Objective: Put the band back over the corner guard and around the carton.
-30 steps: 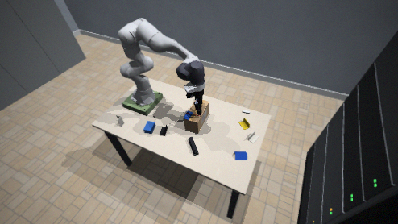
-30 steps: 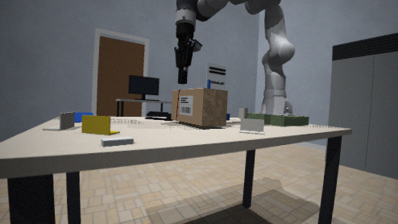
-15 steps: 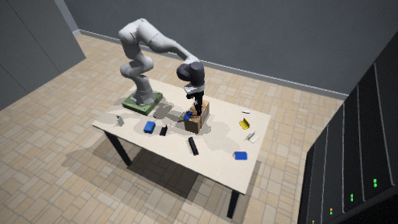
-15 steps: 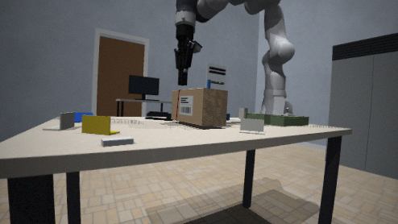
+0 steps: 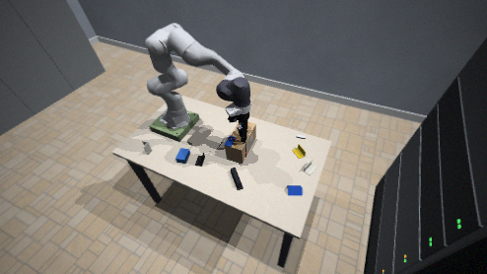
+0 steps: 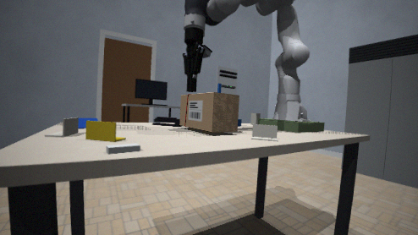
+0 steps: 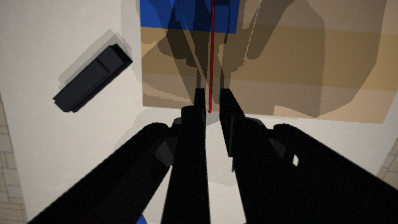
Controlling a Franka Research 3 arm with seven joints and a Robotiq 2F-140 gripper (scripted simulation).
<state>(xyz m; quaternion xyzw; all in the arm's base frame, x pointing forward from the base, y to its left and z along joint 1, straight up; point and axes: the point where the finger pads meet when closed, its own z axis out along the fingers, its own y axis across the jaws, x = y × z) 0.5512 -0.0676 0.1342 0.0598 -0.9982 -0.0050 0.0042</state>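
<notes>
Now: the brown carton 5 cm behind my hand, 5 cm to the left of it and 11 cm below it. Round my hand: yellow angle piece 32 cm ahead, 17 cm to the left, 18 cm below; white corner guard 40 cm ahead, 8 cm to the left, 18 cm below.
</notes>
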